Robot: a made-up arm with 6 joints. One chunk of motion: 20 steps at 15 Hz.
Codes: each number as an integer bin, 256 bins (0 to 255) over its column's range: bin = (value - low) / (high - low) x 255, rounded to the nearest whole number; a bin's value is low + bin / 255 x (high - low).
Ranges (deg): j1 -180.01..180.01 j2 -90..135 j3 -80.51..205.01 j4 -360.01..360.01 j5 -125..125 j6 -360.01..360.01
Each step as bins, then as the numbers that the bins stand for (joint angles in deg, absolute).
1 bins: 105 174 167 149 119 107
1 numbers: -31.77 63.53 106.48 60.71 -8.33 -57.88
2 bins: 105 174 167 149 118 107
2 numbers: -31.77 63.53 106.48 60.71 -9.31 -57.88
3 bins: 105 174 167 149 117 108
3 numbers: -31.77 63.53 106.48 60.71 -10.29 -55.06
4 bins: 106 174 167 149 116 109
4 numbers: -30.35 63.53 106.48 60.71 -11.27 -52.24
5 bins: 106 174 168 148 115 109
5 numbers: -30.35 63.53 107.60 57.88 -12.25 -52.24
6 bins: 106 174 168 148 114 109
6 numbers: -30.35 63.53 107.60 57.88 -13.24 -52.24
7 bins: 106 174 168 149 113 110
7 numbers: -30.35 63.53 107.60 60.71 -14.22 -49.41
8 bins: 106 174 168 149 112 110
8 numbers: -30.35 63.53 107.60 60.71 -15.20 -49.41
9 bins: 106 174 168 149 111 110
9 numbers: -30.35 63.53 107.60 60.71 -16.18 -49.41
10 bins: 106 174 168 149 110 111
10 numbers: -30.35 63.53 107.60 60.71 -17.16 -46.59
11 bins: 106 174 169 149 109 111
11 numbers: -30.35 63.53 108.72 60.71 -18.14 -46.59
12 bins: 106 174 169 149 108 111
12 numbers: -30.35 63.53 108.72 60.71 -19.12 -46.59
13 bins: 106 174 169 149 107 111
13 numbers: -30.35 63.53 108.72 60.71 -20.10 -46.59
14 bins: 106 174 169 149 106 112
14 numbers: -30.35 63.53 108.72 60.71 -21.08 -43.77
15 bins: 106 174 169 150 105 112
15 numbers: -30.35 63.53 108.72 63.53 -22.06 -43.77
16 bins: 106 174 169 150 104 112
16 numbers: -30.35 63.53 108.72 63.53 -23.04 -43.77
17 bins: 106 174 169 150 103 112
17 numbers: -30.35 63.53 108.72 63.53 -24.02 -43.77
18 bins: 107 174 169 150 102 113
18 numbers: -28.94 63.53 108.72 63.53 -25.00 -40.94
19 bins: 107 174 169 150 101 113
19 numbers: -28.94 63.53 108.72 63.53 -25.98 -40.94
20 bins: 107 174 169 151 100 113
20 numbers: -28.94 63.53 108.72 66.35 -26.96 -40.94
